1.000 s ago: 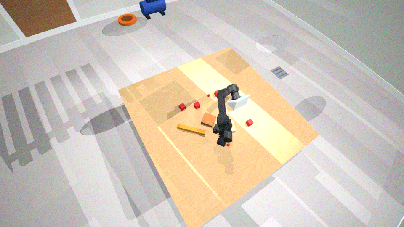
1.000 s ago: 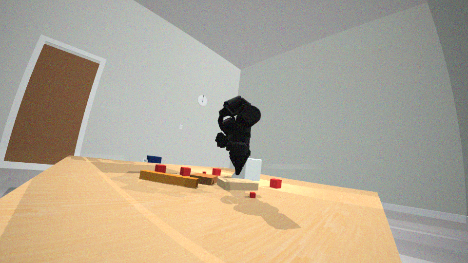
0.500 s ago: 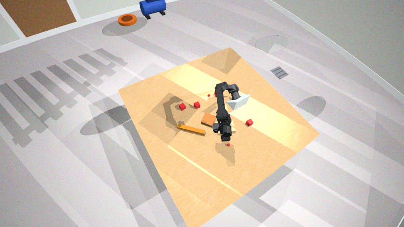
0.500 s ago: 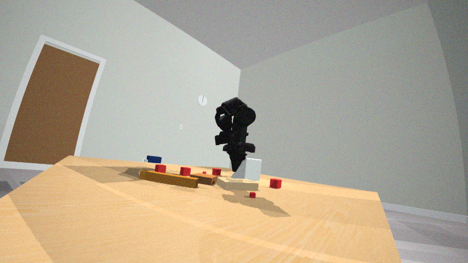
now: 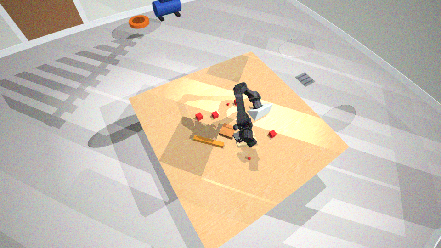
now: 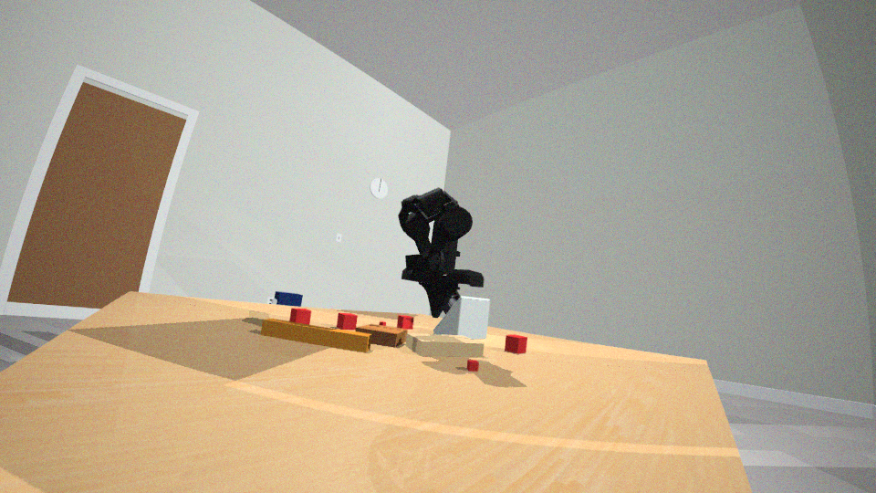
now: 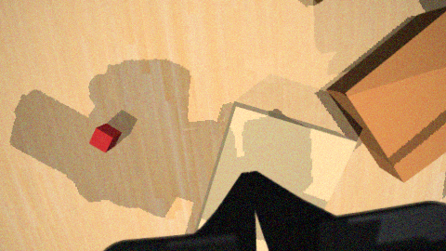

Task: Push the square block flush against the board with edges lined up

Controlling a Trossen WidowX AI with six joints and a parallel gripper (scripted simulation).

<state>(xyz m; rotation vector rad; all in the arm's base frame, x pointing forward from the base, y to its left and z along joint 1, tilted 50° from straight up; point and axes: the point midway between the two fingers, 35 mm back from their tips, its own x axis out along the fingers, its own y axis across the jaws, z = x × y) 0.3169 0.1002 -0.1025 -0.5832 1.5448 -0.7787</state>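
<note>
The pale flat slab is 60 mm behind my gripper tip, 10 mm to the right of it and 60 mm below it. Also, from my gripper tip: orange-brown square block: 10 mm ahead, 150 mm to the right, 60 mm below; then long yellow-orange board: 170 mm ahead, 160 mm to the right, 60 mm below.
</note>
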